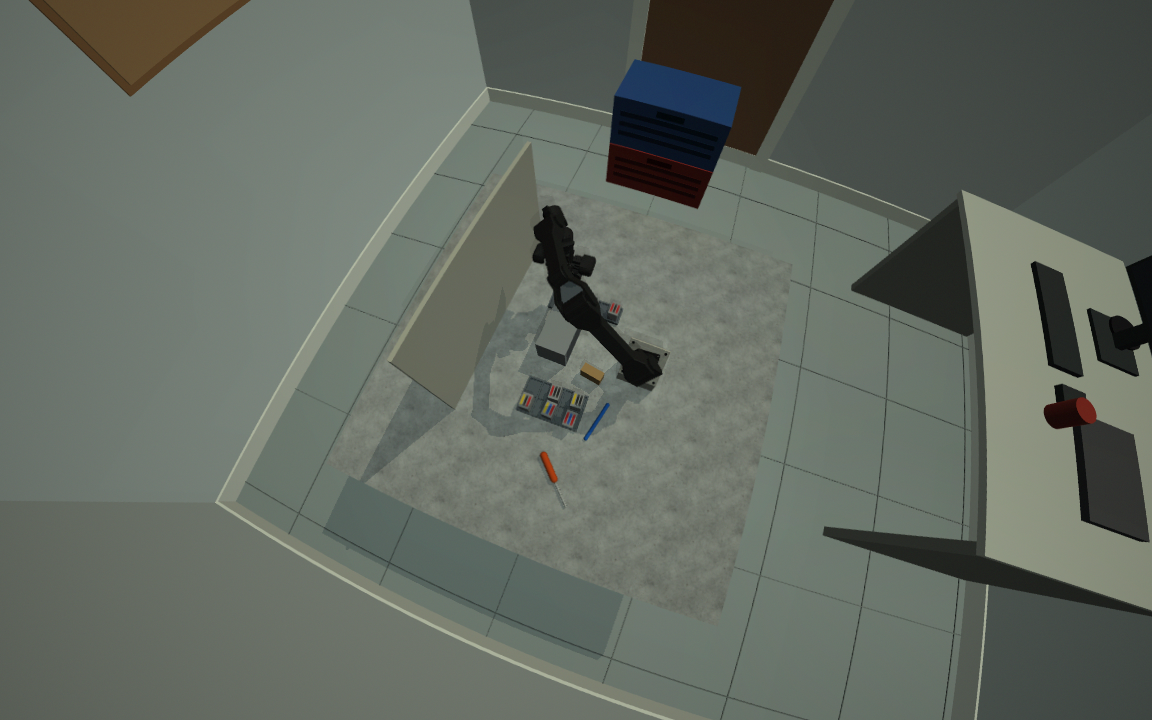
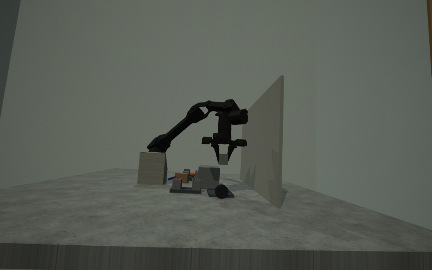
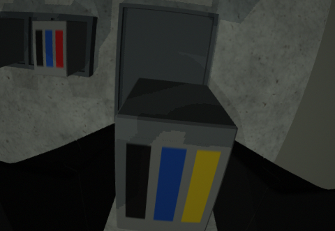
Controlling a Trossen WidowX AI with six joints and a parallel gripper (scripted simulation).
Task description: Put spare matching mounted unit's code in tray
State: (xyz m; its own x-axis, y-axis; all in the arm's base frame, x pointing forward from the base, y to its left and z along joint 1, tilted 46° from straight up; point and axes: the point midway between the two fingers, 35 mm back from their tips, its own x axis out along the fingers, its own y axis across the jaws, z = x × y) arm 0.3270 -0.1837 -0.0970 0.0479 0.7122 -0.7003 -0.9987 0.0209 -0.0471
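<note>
Now: gripper tip 1 cm past the dark tray and 13 cm above it. From my gripper tip the other things lie so: black tape roll (1 cm behind, 7 cm to the right, 11 cm below); then grey mounted unit (4 cm behind, 18 cm to the left, 8 cm below); then beige panel (19 cm ahead, 16 cm to the left, 9 cm above).
</note>
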